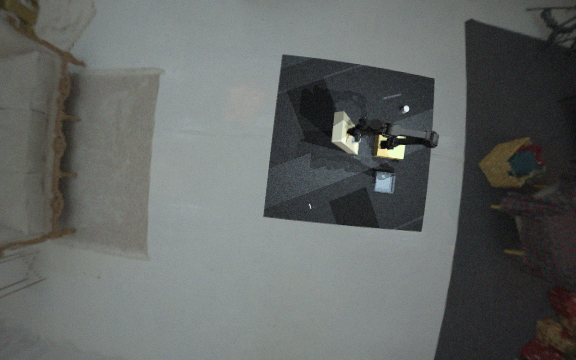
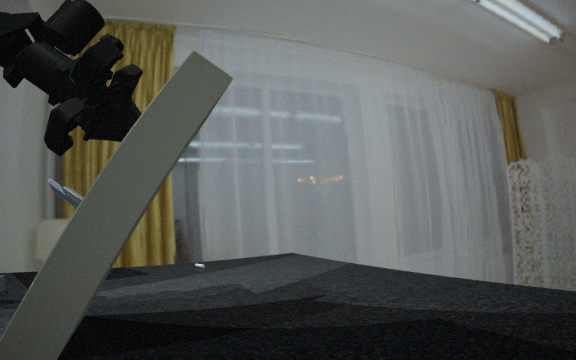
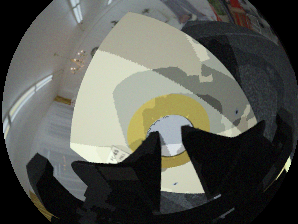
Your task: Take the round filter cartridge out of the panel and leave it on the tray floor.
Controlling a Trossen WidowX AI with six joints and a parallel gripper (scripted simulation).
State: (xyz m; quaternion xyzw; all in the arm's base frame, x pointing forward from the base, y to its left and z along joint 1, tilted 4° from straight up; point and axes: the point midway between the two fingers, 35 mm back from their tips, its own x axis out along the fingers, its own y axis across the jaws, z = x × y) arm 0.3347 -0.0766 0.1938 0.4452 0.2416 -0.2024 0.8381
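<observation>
Right now my gripper tip is 8 cm above the cream service panel, 4 cm past it and 1 cm to the right of it. From my gripper tip the other things lie so: white filter cartridge: 1 cm below, 1 cm ahead; pale blue tray: 36 cm to the left, 36 cm behind, 24 cm below.
</observation>
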